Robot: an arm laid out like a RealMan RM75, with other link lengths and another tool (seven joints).
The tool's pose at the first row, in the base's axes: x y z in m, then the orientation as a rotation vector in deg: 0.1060, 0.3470, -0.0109, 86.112, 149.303, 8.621
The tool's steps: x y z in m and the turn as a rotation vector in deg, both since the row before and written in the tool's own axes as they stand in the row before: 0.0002, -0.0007, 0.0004, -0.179, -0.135, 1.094; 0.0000, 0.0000, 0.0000, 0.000, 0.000, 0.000; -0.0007, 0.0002, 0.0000, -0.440, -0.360, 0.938; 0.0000, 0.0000, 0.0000, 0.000, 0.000, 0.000; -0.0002, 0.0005, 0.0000, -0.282, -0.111, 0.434; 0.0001, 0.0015, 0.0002, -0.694, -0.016, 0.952; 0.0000, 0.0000, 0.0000, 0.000, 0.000, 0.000; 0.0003, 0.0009, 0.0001, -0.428, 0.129, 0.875; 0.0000, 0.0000, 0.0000, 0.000, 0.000, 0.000; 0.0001, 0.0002, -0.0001, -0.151, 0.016, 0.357; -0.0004, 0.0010, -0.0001, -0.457, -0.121, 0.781
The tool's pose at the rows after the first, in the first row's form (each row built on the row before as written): 0.1054, 0.3468, -0.0114, 87.457, 148.330, 8.852; 0.1054, 0.3468, -0.0114, 87.457, 148.330, 8.852; 0.1059, 0.3463, -0.0113, 88.428, 147.165, 9.217; 0.1059, 0.3463, -0.0113, 88.428, 147.165, 9.217; 0.1064, 0.3464, -0.0112, 88.863, 146.629, 9.529; 0.1077, 0.3472, -0.0112, 89.853, 145.582, 10.490; 0.1077, 0.3472, -0.0112, 89.853, 145.582, 10.490; 0.1084, 0.3479, -0.0112, 90.873, 144.820, 11.229; 0.1084, 0.3479, -0.0112, 90.873, 144.820, 11.229; 0.1085, 0.3481, -0.0111, 91.285, 144.491, 11.470; 0.1095, 0.3482, -0.0108, 92.087, 143.587, 12.020
